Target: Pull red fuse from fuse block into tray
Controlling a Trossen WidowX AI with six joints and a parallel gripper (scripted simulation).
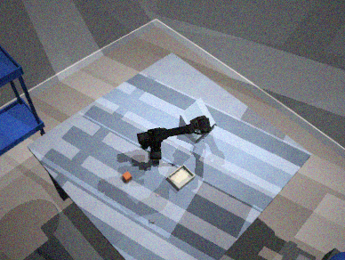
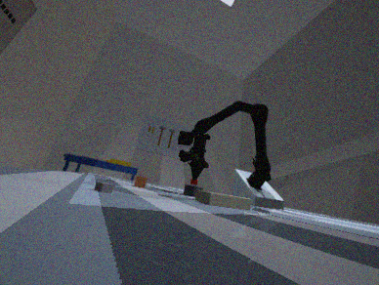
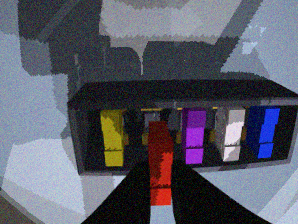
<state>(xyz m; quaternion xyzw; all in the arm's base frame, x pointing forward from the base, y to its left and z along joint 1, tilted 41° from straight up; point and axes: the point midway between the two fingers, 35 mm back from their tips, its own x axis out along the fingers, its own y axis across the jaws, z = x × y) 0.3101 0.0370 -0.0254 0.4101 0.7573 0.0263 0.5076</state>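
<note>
Right now my gripper tip is 10 mm past the purple fuse, 20 mm to the left of it and 40 mm above it. From my gripper tip the other things lie so: yellow fuse 10 mm ahead, 20 mm to the left, 40 mm below; then white fuse 20 mm behind, 30 mm to the right, 40 mm below; then red fuse 10 mm below.
</note>
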